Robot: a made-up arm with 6 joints. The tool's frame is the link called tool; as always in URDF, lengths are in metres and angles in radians. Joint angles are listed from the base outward.
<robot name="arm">
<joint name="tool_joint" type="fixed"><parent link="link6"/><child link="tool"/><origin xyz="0 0 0" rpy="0 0 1.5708"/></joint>
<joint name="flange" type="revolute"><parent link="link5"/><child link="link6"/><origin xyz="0.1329 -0.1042 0" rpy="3.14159 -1.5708 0"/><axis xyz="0 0 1"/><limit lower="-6.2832" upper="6.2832"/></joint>
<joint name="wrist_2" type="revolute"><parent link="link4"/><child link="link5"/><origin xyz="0 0 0" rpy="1.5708 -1.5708 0"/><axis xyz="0 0 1"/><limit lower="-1.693" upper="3.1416"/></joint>
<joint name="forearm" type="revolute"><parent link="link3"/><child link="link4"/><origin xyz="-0.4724 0.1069 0" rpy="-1.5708 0 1.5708"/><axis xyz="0 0 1"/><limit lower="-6.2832" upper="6.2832"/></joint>
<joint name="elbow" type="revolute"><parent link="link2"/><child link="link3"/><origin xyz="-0.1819 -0.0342 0" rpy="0 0 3.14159"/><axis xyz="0 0 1"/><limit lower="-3.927" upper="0.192"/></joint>
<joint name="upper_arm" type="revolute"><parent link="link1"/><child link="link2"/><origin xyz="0 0 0" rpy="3.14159 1.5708 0"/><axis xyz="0 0 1"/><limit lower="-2.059" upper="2.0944"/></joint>
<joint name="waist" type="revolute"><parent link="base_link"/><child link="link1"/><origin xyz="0 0 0.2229" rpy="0 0 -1.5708"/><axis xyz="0 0 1"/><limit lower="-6.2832" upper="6.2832"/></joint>
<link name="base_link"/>
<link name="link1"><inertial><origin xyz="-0.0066 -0.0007 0.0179"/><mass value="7.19"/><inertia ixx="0.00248" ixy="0" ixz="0" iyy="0.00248" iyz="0" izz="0.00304"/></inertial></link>
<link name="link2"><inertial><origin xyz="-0.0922 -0.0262 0.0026"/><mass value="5.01"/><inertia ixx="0.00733" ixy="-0.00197" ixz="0" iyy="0.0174" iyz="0" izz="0.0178"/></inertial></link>
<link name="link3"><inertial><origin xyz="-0.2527 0.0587 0.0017"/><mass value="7.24"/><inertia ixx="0.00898" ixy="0.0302" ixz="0" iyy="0.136" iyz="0" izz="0.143"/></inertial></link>
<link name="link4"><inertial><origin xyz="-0.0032 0.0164 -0.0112"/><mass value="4.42"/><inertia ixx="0.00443" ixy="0" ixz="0" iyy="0.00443" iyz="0" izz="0.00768"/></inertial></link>
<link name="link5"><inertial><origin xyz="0.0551 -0.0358 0.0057"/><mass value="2.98"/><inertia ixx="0.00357" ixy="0.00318" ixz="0" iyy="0.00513" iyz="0" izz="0.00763"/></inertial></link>
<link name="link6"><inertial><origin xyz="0.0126 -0.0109 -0.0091"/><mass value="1.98"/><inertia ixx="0.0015" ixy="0" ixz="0" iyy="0.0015" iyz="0" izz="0.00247"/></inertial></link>
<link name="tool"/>
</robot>
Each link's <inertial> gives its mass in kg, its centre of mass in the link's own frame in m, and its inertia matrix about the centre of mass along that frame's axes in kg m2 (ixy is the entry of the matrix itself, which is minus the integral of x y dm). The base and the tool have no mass. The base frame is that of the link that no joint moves.
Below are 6 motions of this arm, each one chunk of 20 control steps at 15 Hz.
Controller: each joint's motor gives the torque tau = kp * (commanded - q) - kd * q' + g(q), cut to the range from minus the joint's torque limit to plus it. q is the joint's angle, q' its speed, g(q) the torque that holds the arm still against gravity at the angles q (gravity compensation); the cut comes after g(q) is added. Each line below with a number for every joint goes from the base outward.
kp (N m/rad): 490 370 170 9.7 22 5.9
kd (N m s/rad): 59 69 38 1.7 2.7 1.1
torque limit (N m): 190 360 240 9.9 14 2.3
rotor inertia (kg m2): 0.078 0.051 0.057 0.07 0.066 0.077
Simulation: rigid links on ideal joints. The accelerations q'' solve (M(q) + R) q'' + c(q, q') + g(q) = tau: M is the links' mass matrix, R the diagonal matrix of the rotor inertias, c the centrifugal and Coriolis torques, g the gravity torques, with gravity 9.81 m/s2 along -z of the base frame. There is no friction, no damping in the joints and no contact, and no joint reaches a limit. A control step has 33 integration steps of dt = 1/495 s. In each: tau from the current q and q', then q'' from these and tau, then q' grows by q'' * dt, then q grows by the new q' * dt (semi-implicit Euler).
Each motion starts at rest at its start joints. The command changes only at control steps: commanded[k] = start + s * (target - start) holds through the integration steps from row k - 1 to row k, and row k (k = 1, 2, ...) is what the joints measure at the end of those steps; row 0 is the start. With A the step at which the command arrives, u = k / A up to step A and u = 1 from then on. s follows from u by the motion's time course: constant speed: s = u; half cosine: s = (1 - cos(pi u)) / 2; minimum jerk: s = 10 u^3 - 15 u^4 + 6 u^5; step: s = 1 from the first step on.
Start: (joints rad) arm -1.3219 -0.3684 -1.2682 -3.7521 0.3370 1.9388
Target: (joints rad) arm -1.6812 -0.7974 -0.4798 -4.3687 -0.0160 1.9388
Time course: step
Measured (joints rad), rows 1 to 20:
1: -1.4148 -0.5067 -1.1026 -3.8070 0.3705 1.9470
2: -1.5400 -0.6045 -0.9622 -3.9694 0.2547 1.9507
3: -1.6224 -0.6652 -0.8417 -4.1456 0.0919 1.9468
4: -1.6653 -0.7021 -0.7395 -4.2714 -0.0281 1.9423
5: -1.6831 -0.7258 -0.6586 -4.3372 -0.0814 1.9398
6: -1.6876 -0.7419 -0.5982 -4.3594 -0.0854 1.9394
7: -1.6866 -0.7536 -0.5549 -4.3588 -0.0671 1.9403
8: -1.6843 -0.7625 -0.5250 -4.3506 -0.0459 1.9417
9: -1.6824 -0.7697 -0.5052 -4.3433 -0.0302 1.9429
10: -1.6813 -0.7757 -0.4927 -4.3402 -0.0213 1.9436
11: -1.6809 -0.7807 -0.4853 -4.3413 -0.0175 1.9437
12: -1.6809 -0.7848 -0.4815 -4.3454 -0.0163 1.9433
13: -1.6810 -0.7881 -0.4798 -4.3508 -0.0162 1.9424
14: -1.6811 -0.7908 -0.4794 -4.3563 -0.0164 1.9414
15: -1.6812 -0.7929 -0.4796 -4.3611 -0.0164 1.9405
16: -1.6812 -0.7944 -0.4800 -4.3649 -0.0164 1.9397
17: -1.6812 -0.7955 -0.4804 -4.3675 -0.0162 1.9391
18: -1.6812 -0.7963 -0.4807 -4.3692 -0.0161 1.9386
19: -1.6812 -0.7968 -0.4809 -4.3700 -0.0160 1.9384
20: -1.6812 -0.7971 -0.4809 -4.3703 -0.0159 1.9383

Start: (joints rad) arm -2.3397 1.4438 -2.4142 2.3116 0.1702 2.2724
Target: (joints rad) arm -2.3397 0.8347 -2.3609 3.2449 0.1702 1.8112
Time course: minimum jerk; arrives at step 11
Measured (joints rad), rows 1 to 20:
1: -2.3397 1.4431 -2.4135 2.3127 0.1701 2.2720
2: -2.3398 1.4379 -2.4093 2.3210 0.1690 2.2690
3: -2.3401 1.4232 -2.3991 2.3473 0.1657 2.2593
4: -2.3406 1.3945 -2.3831 2.4013 0.1592 2.2386
5: -2.3412 1.3493 -2.3636 2.4868 0.1500 2.2040
6: -2.3418 1.2881 -2.3448 2.5994 0.1402 2.1556
7: -2.3422 1.2147 -2.3308 2.7286 0.1335 2.0963
8: -2.3421 1.1352 -2.3253 2.8605 0.1338 2.0317
9: -2.3413 1.0570 -2.3302 2.9820 0.1434 1.9687
10: -2.3399 0.9869 -2.3447 3.0826 0.1614 1.9139
11: -2.3384 0.9293 -2.3654 3.1567 0.1836 1.8716
12: -2.3373 0.8848 -2.3865 3.2057 0.2043 1.8425
13: -2.3369 0.8524 -2.4037 3.2349 0.2185 1.8242
14: -2.3372 0.8305 -2.4152 3.2505 0.2247 1.8138
15: -2.3378 0.8175 -2.4206 3.2574 0.2240 1.8084
16: -2.3386 0.8115 -2.4204 3.2589 0.2182 1.8063
17: -2.3392 0.8106 -2.4157 3.2577 0.2094 1.8059
18: -2.3396 0.8131 -2.4080 3.2552 0.1995 1.8064
19: -2.3398 0.8175 -2.3987 3.2523 0.1897 1.8074
20: -2.3399 0.8226 -2.3890 3.2497 0.1810 1.8085

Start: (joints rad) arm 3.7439 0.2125 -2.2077 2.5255 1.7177 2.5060
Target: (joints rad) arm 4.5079 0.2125 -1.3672 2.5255 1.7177 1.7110
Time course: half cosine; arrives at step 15
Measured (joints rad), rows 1 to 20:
1: 3.7461 0.2119 -2.2062 2.5280 1.7172 2.5047
2: 3.7554 0.2099 -2.2002 2.5366 1.7163 2.4985
3: 3.7763 0.2065 -2.1872 2.5517 1.7160 2.4836
4: 3.8106 0.2024 -2.1650 2.5702 1.7172 2.4572
5: 3.8579 0.1982 -2.1321 2.5885 1.7197 2.4183
6: 3.9165 0.1948 -2.0881 2.6038 1.7221 2.3672
7: 3.9839 0.1929 -2.0330 2.6147 1.7230 2.3054
8: 4.0573 0.1930 -1.9682 2.6201 1.7212 2.2352
9: 4.1338 0.1953 -1.8954 2.6196 1.7165 2.1595
10: 4.2105 0.1996 -1.8175 2.6123 1.7098 2.0820
11: 4.2845 0.2054 -1.7375 2.5977 1.7024 2.0060
12: 4.3527 0.2122 -1.6590 2.5755 1.6957 1.9352
13: 4.4121 0.2193 -1.5853 2.5464 1.6913 1.8726
14: 4.4597 0.2261 -1.5198 2.5121 1.6899 1.8208
15: 4.4927 0.2322 -1.4656 2.4756 1.6914 1.7818
16: 4.5109 0.2367 -1.4239 2.4431 1.6943 1.7556
17: 4.5177 0.2390 -1.3937 2.4227 1.6968 1.7396
18: 4.5179 0.2390 -1.3736 2.4183 1.6980 1.7302
19: 4.5152 0.2372 -1.3616 2.4277 1.6987 1.7244
20: 4.5121 0.2341 -1.3558 2.4458 1.6999 1.7206

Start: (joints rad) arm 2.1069 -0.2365 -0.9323 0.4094 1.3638 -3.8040
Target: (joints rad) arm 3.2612 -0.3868 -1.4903 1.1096 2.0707 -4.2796
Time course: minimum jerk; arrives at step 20
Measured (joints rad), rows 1 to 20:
1: 2.1072 -0.2365 -0.9324 0.4091 1.3639 -3.8040
2: 2.1098 -0.2365 -0.9329 0.4076 1.3648 -3.8042
3: 2.1182 -0.2368 -0.9348 0.4043 1.3687 -3.8052
4: 2.1365 -0.2375 -0.9393 0.4013 1.3781 -3.8082
5: 2.1681 -0.2391 -0.9476 0.4019 1.3956 -3.8147
6: 2.2150 -0.2420 -0.9612 0.4101 1.4224 -3.8262
7: 2.2776 -0.2464 -0.9808 0.4290 1.4579 -3.8438
8: 2.3551 -0.2525 -1.0071 0.4605 1.5011 -3.8680
9: 2.4451 -0.2604 -1.0398 0.5051 1.5502 -3.8988
10: 2.5446 -0.2698 -1.0784 0.5625 1.6038 -3.9354
11: 2.6501 -0.2808 -1.1215 0.6315 1.6609 -3.9766
12: 2.7572 -0.2929 -1.1676 0.7097 1.7207 -4.0208
13: 2.8619 -0.3059 -1.2149 0.7941 1.7822 -4.0662
14: 2.9597 -0.3195 -1.2618 0.8802 1.8440 -4.1109
15: 3.0467 -0.3333 -1.3070 0.9632 1.9038 -4.1529
16: 3.1198 -0.3470 -1.3493 1.0383 1.9585 -4.1908
17: 3.1767 -0.3602 -1.3876 1.1015 2.0050 -4.2231
18: 3.2171 -0.3722 -1.4209 1.1505 2.0410 -4.2490
19: 3.2421 -0.3824 -1.4485 1.1843 2.0653 -4.2682
20: 3.2549 -0.3903 -1.4698 1.2031 2.0785 -4.2810

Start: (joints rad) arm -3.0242 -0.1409 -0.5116 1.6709 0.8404 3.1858
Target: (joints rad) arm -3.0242 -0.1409 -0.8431 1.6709 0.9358 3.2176
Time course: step
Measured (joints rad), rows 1 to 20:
1: -3.0249 -0.1218 -0.5506 1.6596 0.8593 3.1923
2: -3.0248 -0.1179 -0.6063 1.6494 0.8871 3.2020
3: -3.0243 -0.1224 -0.6647 1.6497 0.9100 3.2093
4: -3.0239 -0.1304 -0.7181 1.6579 0.9253 3.2132
5: -3.0237 -0.1385 -0.7626 1.6690 0.9343 3.2146
6: -3.0238 -0.1452 -0.7969 1.6790 0.9391 3.2146
7: -3.0239 -0.1498 -0.8215 1.6860 0.9413 3.2142
8: -3.0240 -0.1522 -0.8378 1.6895 0.9419 3.2139
9: -3.0241 -0.1528 -0.8474 1.6900 0.9414 3.2139
10: -3.0242 -0.1520 -0.8521 1.6883 0.9405 3.2142
11: -3.0242 -0.1504 -0.8534 1.6853 0.9393 3.2147
12: -3.0242 -0.1484 -0.8526 1.6819 0.9381 3.2153
13: -3.0242 -0.1464 -0.8508 1.6786 0.9371 3.2160
14: -3.0242 -0.1446 -0.8486 1.6757 0.9363 3.2165
15: -3.0242 -0.1432 -0.8465 1.6734 0.9358 3.2170
16: -3.0242 -0.1420 -0.8448 1.6718 0.9355 3.2173
17: -3.0242 -0.1413 -0.8435 1.6707 0.9353 3.2176
18: -3.0242 -0.1408 -0.8426 1.6701 0.9353 3.2177
19: -3.0242 -0.1405 -0.8422 1.6698 0.9354 3.2178
20: -3.0242 -0.1404 -0.8420 1.6698 0.9355 3.2178

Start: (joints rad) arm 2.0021 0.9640 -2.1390 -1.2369 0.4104 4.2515
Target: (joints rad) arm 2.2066 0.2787 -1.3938 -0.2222 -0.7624 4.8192
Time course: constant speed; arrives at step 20
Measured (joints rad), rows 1 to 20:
1: 2.0031 0.9551 -2.1275 -1.2273 0.3983 4.2553
2: 2.0069 0.9394 -2.1083 -1.2036 0.3680 4.2662
3: 2.0140 0.9182 -2.0840 -1.1692 0.3231 4.2837
4: 2.0239 0.8930 -2.0565 -1.1284 0.2684 4.3059
5: 2.0355 0.8646 -2.0271 -1.0841 0.2082 4.3310
6: 2.0479 0.8339 -1.9964 -1.0380 0.1457 4.3578
7: 2.0601 0.8016 -1.9647 -0.9908 0.0827 4.3854
8: 2.0718 0.7681 -1.9324 -0.9426 0.0206 4.4133
9: 2.0829 0.7340 -1.8993 -0.8934 -0.0405 4.4414
10: 2.0934 0.6995 -1.8656 -0.8432 -0.1005 4.4696
11: 2.1035 0.6649 -1.8312 -0.7924 -0.1598 4.4980
12: 2.1135 0.6303 -1.7963 -0.7411 -0.2186 4.5263
13: 2.1234 0.5958 -1.7608 -0.6896 -0.2772 4.5547
14: 2.1334 0.5614 -1.7248 -0.6381 -0.3356 4.5831
15: 2.1435 0.5270 -1.6884 -0.5869 -0.3940 4.6116
16: 2.1536 0.4928 -1.6517 -0.5360 -0.4524 4.6401
17: 2.1638 0.4586 -1.6147 -0.4853 -0.5108 4.6686
18: 2.1740 0.4244 -1.5777 -0.4347 -0.5692 4.6971
19: 2.1842 0.3902 -1.5405 -0.3842 -0.6276 4.7256
20: 2.1944 0.3560 -1.5033 -0.3337 -0.6860 4.7541

